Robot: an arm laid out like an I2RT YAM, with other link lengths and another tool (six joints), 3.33 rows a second.
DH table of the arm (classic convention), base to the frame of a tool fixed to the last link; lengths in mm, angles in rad. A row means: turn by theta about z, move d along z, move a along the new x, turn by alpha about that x. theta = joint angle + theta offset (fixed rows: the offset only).
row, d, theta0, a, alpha
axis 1, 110.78, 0.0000, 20.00, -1.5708
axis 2, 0.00, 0.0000, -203.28, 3.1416
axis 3, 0.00, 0.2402, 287.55, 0.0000
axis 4, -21.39, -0.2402, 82.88, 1.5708
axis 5, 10.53, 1.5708, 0.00, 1.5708
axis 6, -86.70, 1.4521, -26.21, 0.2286
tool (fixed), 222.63, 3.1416, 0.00, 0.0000
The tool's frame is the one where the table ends.
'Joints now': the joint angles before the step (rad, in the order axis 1, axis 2, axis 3, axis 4, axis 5, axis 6). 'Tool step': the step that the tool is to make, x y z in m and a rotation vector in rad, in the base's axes. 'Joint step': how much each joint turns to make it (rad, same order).
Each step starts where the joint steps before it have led.
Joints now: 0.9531 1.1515 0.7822 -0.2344 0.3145 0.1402
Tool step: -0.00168 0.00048 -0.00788 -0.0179 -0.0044 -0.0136
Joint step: 0.0126 0.0183 -0.0118 0.0167 0.0294 0.0039
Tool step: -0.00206 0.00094 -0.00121 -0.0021 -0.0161 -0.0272
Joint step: 0.0191 0.0160 -0.0003 0.0179 0.0461 0.0160
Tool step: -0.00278 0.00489 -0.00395 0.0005 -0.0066 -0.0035
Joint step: 0.0191 0.0233 0.0000 0.0237 0.0215 0.0095
